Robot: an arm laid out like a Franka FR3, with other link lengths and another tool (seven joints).
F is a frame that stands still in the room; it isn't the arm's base.
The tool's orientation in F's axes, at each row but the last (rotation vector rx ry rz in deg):
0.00, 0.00, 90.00
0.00, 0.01, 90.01
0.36, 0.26, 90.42
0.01, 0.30, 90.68
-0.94, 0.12, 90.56
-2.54, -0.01, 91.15
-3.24, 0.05, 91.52
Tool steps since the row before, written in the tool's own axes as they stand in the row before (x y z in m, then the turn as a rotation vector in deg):
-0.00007, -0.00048, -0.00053, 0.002, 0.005, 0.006
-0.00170, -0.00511, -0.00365, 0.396, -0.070, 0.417
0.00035, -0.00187, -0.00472, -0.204, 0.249, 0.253
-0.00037, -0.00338, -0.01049, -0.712, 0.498, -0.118
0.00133, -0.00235, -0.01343, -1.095, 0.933, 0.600
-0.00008, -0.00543, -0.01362, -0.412, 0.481, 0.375
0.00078, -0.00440, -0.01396, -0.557, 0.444, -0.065
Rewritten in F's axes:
0.00048, -0.00007, -0.00053, -0.005, 0.002, 0.006
0.00511, -0.00170, -0.00365, 0.070, 0.396, 0.417
0.00183, 0.00037, -0.00473, -0.246, -0.206, 0.254
0.00335, -0.00036, -0.01050, -0.490, -0.718, -0.114
0.00246, 0.00120, -0.01342, -0.928, -1.097, 0.604
0.00582, -0.00035, -0.01346, -0.483, -0.411, 0.373
0.00487, 0.00040, -0.01382, -0.427, -0.571, -0.060

